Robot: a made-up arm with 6 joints.
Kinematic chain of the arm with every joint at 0, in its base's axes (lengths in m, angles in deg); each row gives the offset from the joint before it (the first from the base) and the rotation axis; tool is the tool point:
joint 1: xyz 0 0 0.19 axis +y
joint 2: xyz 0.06 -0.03 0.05 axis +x
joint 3: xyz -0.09 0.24 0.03 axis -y
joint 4: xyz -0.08 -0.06 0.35 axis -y
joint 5: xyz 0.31 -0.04 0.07 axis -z
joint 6: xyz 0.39 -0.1 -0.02 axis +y
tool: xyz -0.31 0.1 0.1
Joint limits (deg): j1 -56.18..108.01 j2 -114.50..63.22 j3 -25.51..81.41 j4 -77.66..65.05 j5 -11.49..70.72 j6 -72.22..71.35
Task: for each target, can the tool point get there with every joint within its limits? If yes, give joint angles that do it. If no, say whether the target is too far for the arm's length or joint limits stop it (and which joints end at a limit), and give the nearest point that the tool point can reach.
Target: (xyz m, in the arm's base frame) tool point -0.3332 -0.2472 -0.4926
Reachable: no: joint limits stop it (at a limit: joint 2, joint 3, joint 5, joint 6) | nearest point -0.3044 -0.1909 -0.4336 | short by 0.086 m
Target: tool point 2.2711 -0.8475 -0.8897
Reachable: no: too far | nearest point 1.0703 -0.4039 -0.2945 | short by 1.412 m
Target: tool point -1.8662 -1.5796 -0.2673
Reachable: no: too far | nearest point -0.9456 -0.7850 -0.0185 | short by 1.241 m
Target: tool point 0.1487 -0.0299 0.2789
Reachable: yes | joints -29.69 -60.44 -13.73 -28.58 41.27 -60.68
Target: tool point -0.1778 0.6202 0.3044
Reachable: yes | joints 86.87 -97.33 29.63 20.01 2.63 -3.34
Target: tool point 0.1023 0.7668 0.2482
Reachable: yes | joints 13.18 -80.89 -0.35 38.03 24.61 10.85
